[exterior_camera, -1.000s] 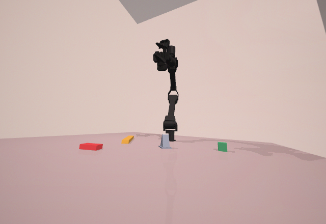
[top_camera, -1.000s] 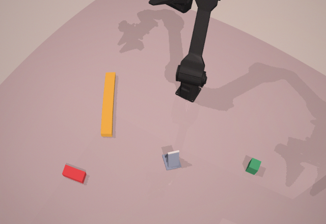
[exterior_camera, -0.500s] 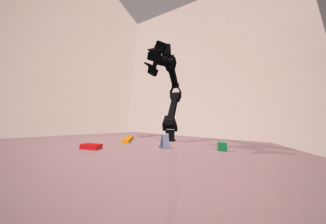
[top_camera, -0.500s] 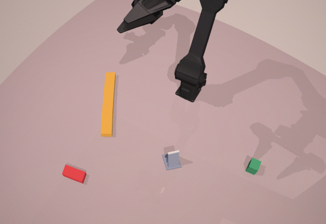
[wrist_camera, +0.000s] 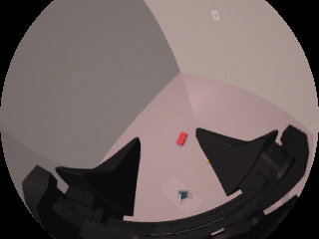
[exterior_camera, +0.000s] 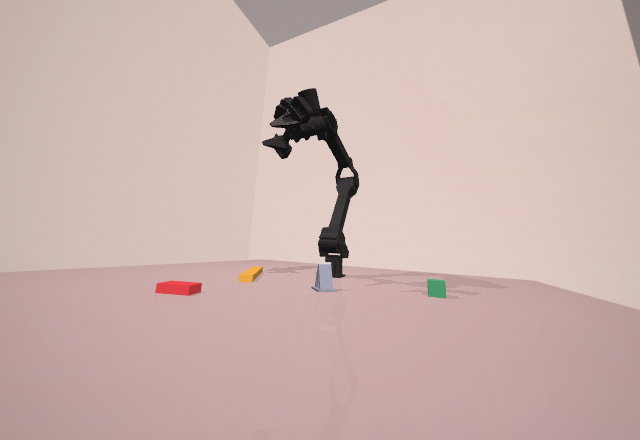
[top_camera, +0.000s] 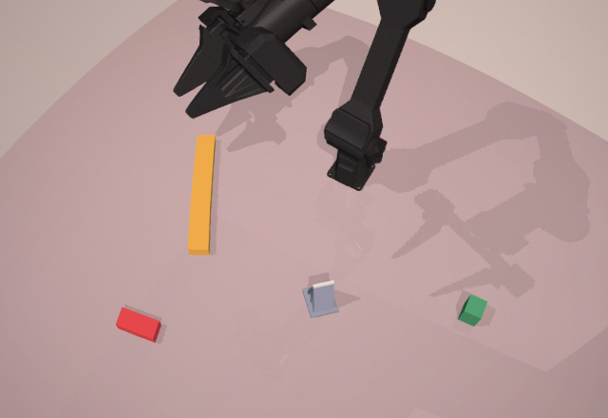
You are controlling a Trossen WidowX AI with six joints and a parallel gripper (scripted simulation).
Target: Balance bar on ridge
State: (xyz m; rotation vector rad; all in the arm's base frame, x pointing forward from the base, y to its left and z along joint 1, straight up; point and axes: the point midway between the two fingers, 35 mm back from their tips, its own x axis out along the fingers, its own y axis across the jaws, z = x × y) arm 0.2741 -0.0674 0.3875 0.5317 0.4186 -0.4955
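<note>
My gripper tip is 360 mm above the orange bar, 130 mm past it and 110 mm to the left of it. Round my gripper tip: flat red block: 360 mm below, 130 mm ahead, 50 mm to the right; green cube: 380 mm to the left, 350 mm below, 150 mm behind.
</note>
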